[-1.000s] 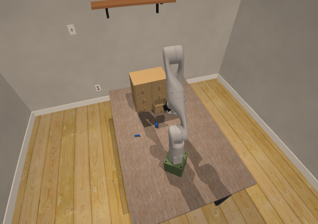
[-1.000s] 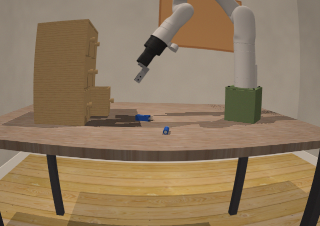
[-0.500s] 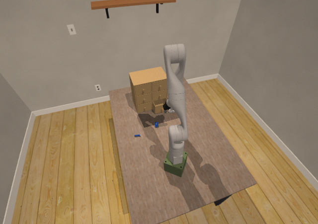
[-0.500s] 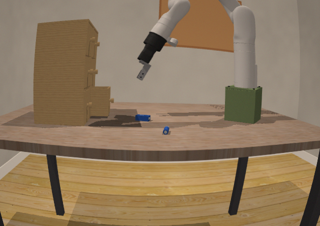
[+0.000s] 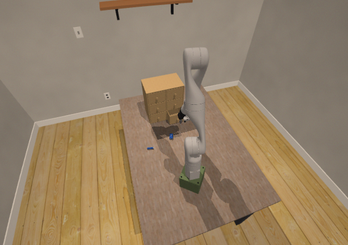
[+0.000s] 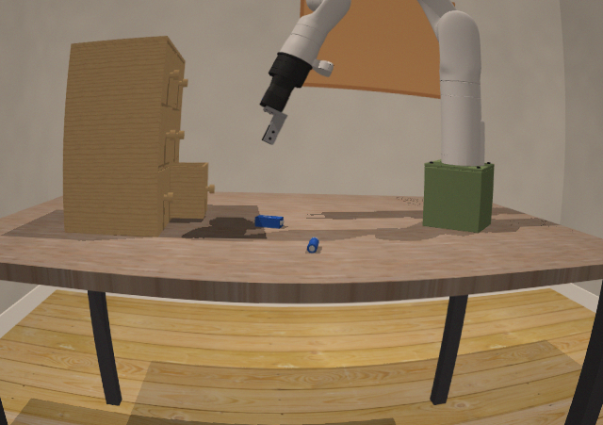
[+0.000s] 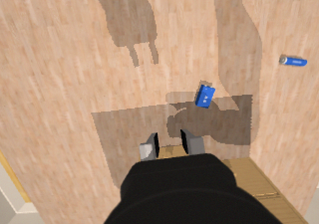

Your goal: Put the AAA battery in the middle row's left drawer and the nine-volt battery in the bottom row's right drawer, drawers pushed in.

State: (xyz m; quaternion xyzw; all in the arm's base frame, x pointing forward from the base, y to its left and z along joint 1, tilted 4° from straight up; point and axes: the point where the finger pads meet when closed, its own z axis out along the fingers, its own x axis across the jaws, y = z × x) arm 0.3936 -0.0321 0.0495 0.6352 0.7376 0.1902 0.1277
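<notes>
The blue nine-volt battery lies 16 cm below my hand, 9 cm to the left of it and 2 cm behind it. Also, from my hand: blue AAA battery (27 cm to the left, 16 cm below, 9 cm behind); red cylinder battery (22 cm ahead, 15 cm to the left, 4 cm below).
</notes>
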